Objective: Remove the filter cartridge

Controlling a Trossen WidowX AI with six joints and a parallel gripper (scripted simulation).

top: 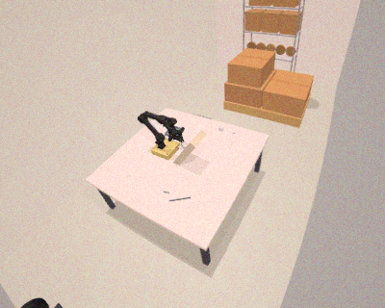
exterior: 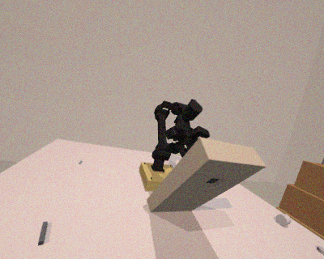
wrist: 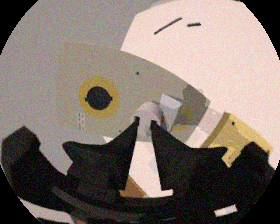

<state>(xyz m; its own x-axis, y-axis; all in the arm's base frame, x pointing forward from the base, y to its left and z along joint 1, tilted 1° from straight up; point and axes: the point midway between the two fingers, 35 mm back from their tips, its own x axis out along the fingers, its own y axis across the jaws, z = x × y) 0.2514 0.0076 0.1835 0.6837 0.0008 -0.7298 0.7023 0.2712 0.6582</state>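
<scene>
Right now my gripper tip is 20 mm above the grey round filter cartridge and 10 mm short of it. Round my gripper tip: grey tray 330 mm behind, 270 mm to the left, 200 mm below; then dark bar 390 mm to the right, 210 mm below, 70 mm ahead; then beige service panel 50 mm below, 50 mm ahead.
</scene>
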